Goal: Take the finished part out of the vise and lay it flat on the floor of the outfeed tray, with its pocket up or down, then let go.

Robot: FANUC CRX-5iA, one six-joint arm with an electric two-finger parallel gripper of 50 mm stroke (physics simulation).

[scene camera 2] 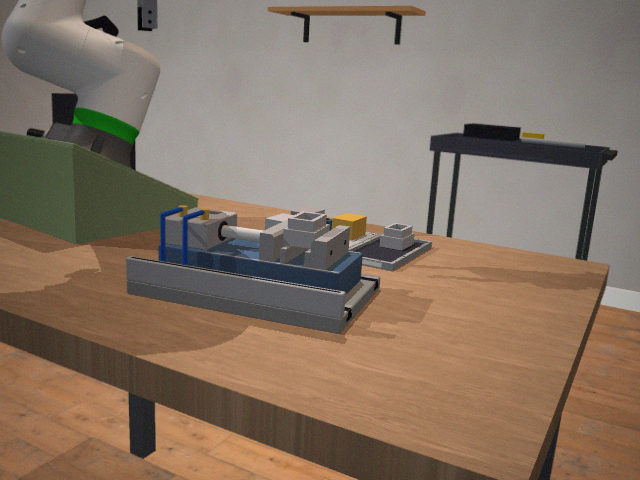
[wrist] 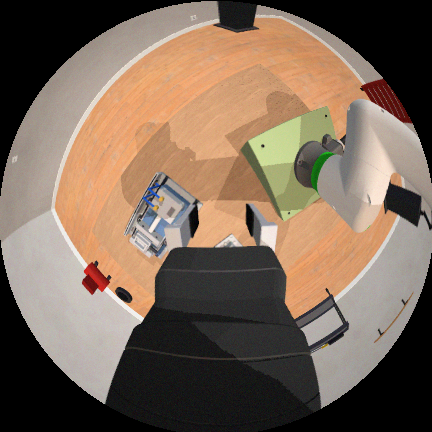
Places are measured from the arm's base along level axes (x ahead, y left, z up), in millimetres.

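Where they show: gripper, between the fingertips: (scene camera 2: 147, 29) (wrist: 221, 213); arm's base, origin of its link: (scene camera 2: 92, 163) (wrist: 312, 163).
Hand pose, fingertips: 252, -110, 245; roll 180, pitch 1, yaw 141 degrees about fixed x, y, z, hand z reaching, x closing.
Note:
Each offset is from my fingertips to the top centre of the thing, as dx, dy, dz. "*": to the spot under its first point.
The vise @[+264, -63, -254] (scene camera 2: 347, 274) (wrist: 171, 210), with a blue body and grey jaws, sits on the table. A light grey stepped part with a rectangular pocket @[+330, -50, -239] (scene camera 2: 306, 236) (wrist: 140, 242) stands pocket up between its jaws. A low tray with a grey rim and dark floor (scene camera 2: 379, 264) lies behind the vise; a similar pocketed part @[+328, +293, -313] (scene camera 2: 396, 241) stands in it, pocket up. I cannot tell whether this is the outfeed tray. My gripper (wrist: 221, 213) is open and empty, high above the table, right of the vise in the wrist view. In the scene view a piece of it shows at the top left.
A yellow block @[+229, +294, -310] (scene camera 2: 349, 226) stands behind the vise. Blue hoses @[* +166, -147, -274] (scene camera 2: 162, 235) rise at the vise's left end. The green sloped robot base (scene camera 2: 38, 191) (wrist: 282, 160) stands on the table. A light tray-like thing @[+139, +203, -310] (wrist: 228, 241) is partly hidden below the fingers. A cart (scene camera 2: 522, 148) stands beyond the table.

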